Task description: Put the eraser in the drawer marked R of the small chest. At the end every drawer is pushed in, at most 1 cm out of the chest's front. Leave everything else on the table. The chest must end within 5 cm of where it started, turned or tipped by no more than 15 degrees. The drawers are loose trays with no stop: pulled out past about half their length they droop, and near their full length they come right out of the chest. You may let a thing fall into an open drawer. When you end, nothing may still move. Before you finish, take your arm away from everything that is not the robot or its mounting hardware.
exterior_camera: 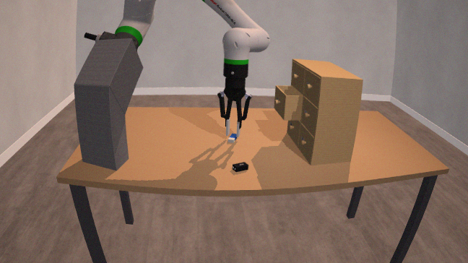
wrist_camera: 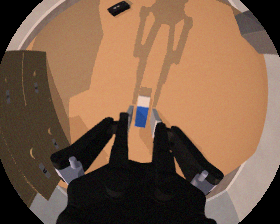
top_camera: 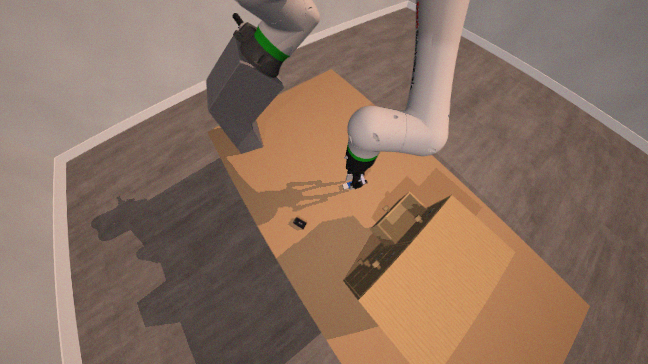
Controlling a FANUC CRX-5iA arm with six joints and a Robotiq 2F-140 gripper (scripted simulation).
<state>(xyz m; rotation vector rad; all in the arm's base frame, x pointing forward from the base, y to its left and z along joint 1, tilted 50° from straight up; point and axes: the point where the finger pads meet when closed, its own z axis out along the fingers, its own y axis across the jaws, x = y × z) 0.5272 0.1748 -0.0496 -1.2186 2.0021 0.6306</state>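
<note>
My gripper is now 10 mm to the left of the eraser and 40 mm above it. From my hand the other things lie so: small black block (260 mm to the right, 40 mm below).
</note>
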